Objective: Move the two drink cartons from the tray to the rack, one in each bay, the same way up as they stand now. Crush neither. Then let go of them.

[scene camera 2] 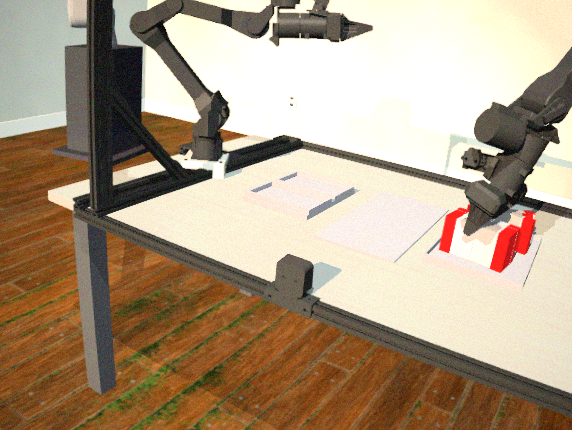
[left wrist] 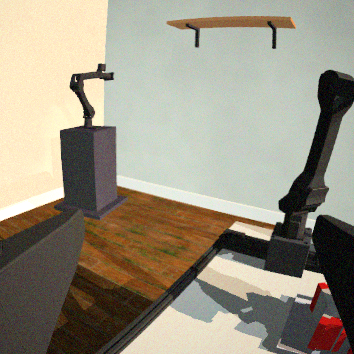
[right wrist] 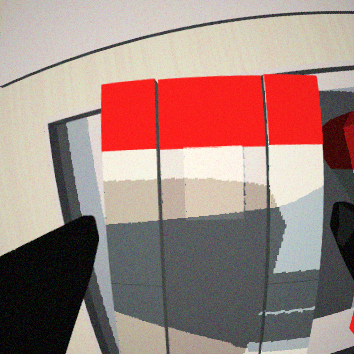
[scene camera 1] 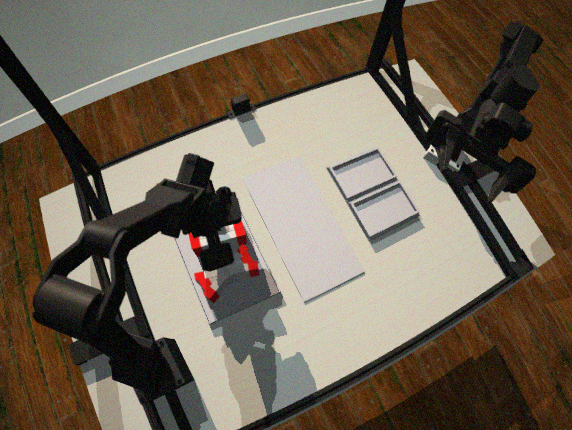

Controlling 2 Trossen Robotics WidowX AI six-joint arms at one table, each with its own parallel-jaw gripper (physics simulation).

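Where they show: left gripper, fingertip midpoint: point(scene camera 2: 370, 27) point(left wrist: 203, 225) point(scene camera 1: 466, 187); right gripper, fingertip midpoint: point(scene camera 2: 474, 229) point(right wrist: 218, 222) point(scene camera 1: 223, 230); left arm's base, origin of the base link: point(scene camera 2: 206, 156); right arm's base, origin of the base link: point(left wrist: 292, 232) point(scene camera 1: 151, 370).
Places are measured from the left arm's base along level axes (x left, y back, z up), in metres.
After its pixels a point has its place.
Observation:
Two white cartons with red ends stand in the tray point(scene camera 1: 240, 300) {y -0.638, x -0.247, z -0.030 m} point(scene camera 2: 527, 272) {y -0.617, x -0.444, z -0.021 m} point(right wrist: 59, 150) {y -0.456, x -0.408, z -0.030 m}. The straight-sided carton point(scene camera 1: 227, 233) {y -0.540, x -0.343, z 0.038 m} point(scene camera 2: 472, 247) {y -0.526, x -0.397, z -0.003 m} point(right wrist: 215, 200) {y -0.527, x -0.356, z 0.038 m} is at the tray's back in scene camera 1. The second carton, narrow at its waist, shows by its red ends point(scene camera 1: 249, 262) {y -0.567, x -0.267, z 0.037 m} point(scene camera 2: 526, 235) {y -0.648, x -0.346, z 0.008 m} point(left wrist: 327, 334) {y -0.556, x -0.269, z 0.011 m} point(right wrist: 345, 142) {y -0.548, x -0.303, z 0.007 m}. My right gripper point(scene camera 1: 214, 240) {y -0.535, x -0.362, z 0.018 m} point(scene camera 2: 485, 227) {y -0.535, x -0.362, z 0.018 m} point(right wrist: 218, 222) {y -0.535, x -0.362, z 0.018 m} is open, pointing down, one finger on each side of the straight carton; fingertip depth is unclear. My left gripper point(scene camera 1: 469, 180) {y -0.350, x -0.004, z 0.334 m} point(scene camera 2: 357, 29) point(left wrist: 203, 225) {y -0.350, x -0.004, z 0.334 m} is open and raised, away from the cartons. The two-bay rack point(scene camera 1: 395, 226) {y -0.286, x -0.032, z -0.026 m} point(scene camera 2: 330, 204) {y -0.291, x -0.173, z -0.029 m} is empty.
A flat pale panel point(scene camera 1: 305, 230) point(scene camera 2: 382, 225) lies between the tray and the rack. A small black block point(scene camera 1: 241, 104) {y -0.222, x -0.538, z 0.010 m} point(scene camera 2: 294, 275) {y -0.213, x -0.562, z 0.003 m} stands on the table's edge. Black frame posts point(scene camera 1: 387, 40) {y 0.143, x -0.297, z 0.109 m} point(scene camera 2: 99, 100) {y 0.145, x -0.325, z 0.181 m} rise at the table's ends.

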